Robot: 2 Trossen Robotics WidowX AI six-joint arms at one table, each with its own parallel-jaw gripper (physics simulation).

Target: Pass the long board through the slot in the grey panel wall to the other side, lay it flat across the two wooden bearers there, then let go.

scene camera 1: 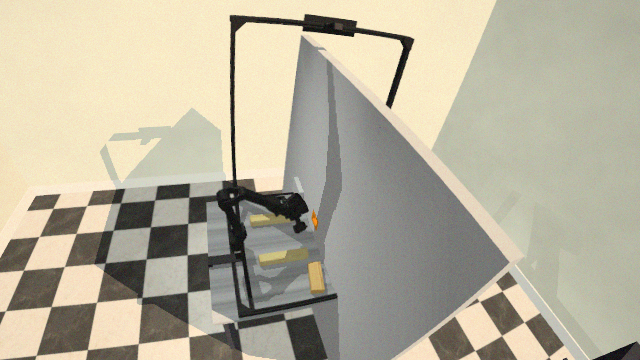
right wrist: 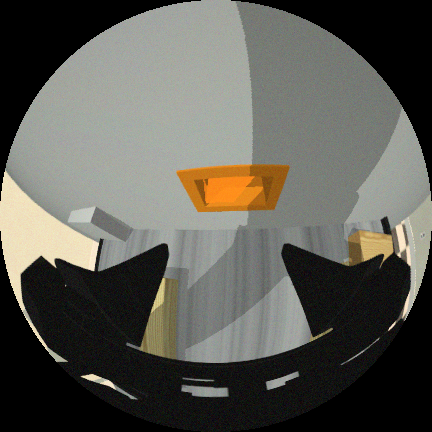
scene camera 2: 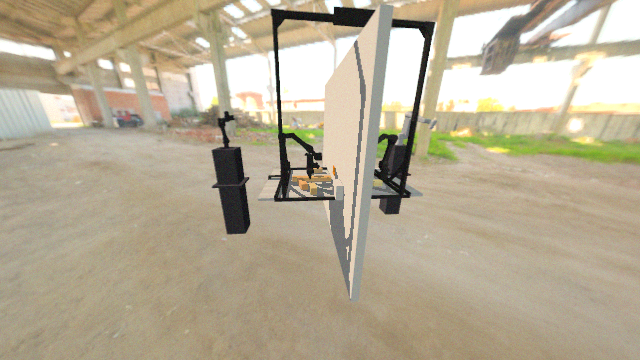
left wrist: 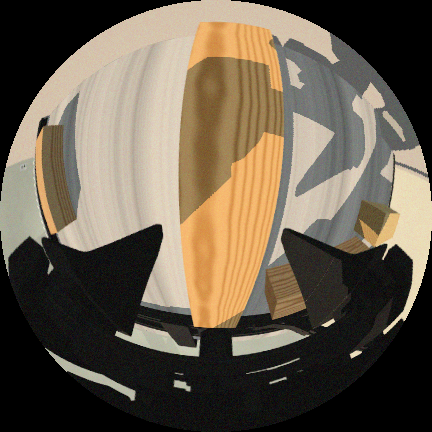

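Pixels of known places: left gripper, between the fingertips: (scene camera 2: 309,177) (left wrist: 224,232); right gripper, between the fingertips: (scene camera 1: 304,219) (right wrist: 227,250); left arm's base, origin of its link: (left wrist: 215,331); right arm's base, origin of its link: (scene camera 1: 236,246) (scene camera 2: 383,177).
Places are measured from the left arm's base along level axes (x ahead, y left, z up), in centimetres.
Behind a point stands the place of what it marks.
Observation:
The long board (scene camera 2: 322,178) @[x 33.4, y -3.1, z 0.8 cm] (left wrist: 225,150) @[x 27.8, y 0.3, z 1.6 cm] lies on the table on the left gripper's side of the wall, one end toward the wall. My left gripper (scene camera 2: 310,176) @[x 22.5, y 0.1, z 1.0 cm] (left wrist: 224,232) @[x 22.5, y 0.1, z 1.0 cm] is open over the board, its fingers apart on either side of it in the left wrist view. The grey panel wall (scene camera 1: 400,200) @[x 48.3, y 44.4, z 72.8 cm] (scene camera 2: 345,115) @[x 43.3, y -34.7, z 52.8 cm] (right wrist: 140,125) @[x 48.3, y -9.9, z 16.8 cm] has an orange-framed slot (scene camera 1: 315,220) @[x 47.1, y -5.9, z 6.0 cm] (scene camera 2: 334,171) @[x 44.3, y -1.2, z 6.5 cm] (right wrist: 232,170) @[x 48.5, y -4.4, z 11.4 cm]. My right gripper (scene camera 1: 300,227) @[x 54.2, y -4.9, z 9.3 cm] (right wrist: 227,250) @[x 54.2, y -4.9, z 9.3 cm] is open and empty before the slot on the other side. Two wooden bearers there, a near one (scene camera 1: 284,257) @[x 68.7, y 12.5, z 2.4 cm] and a far one (scene camera 1: 260,220) @[x 76.6, y -13.9, z 2.1 cm], lie roughly parallel.
A loose wooden block (scene camera 1: 316,277) @[x 55.8, y 26.5, z 1.9 cm] (right wrist: 372,245) @[x 54.6, y 22.1, z 1.9 cm] lies beside the wall on the bearers' side. On the board's side are a block (left wrist: 52,175) @[x 28.6, y 22.6, z 0.6 cm] at the left, a brown block (left wrist: 285,295) @[x 16.2, y -6.3, z 2.5 cm] and a small block (left wrist: 380,220) @[x 24.5, y -19.6, z 2.6 cm] at the right. A grey foot (scene camera 2: 339,191) @[x 40.6, y -41.5, z 4.1 cm] (right wrist: 102,222) @[x 50.1, y -27.0, z 5.3 cm] juts from the wall.

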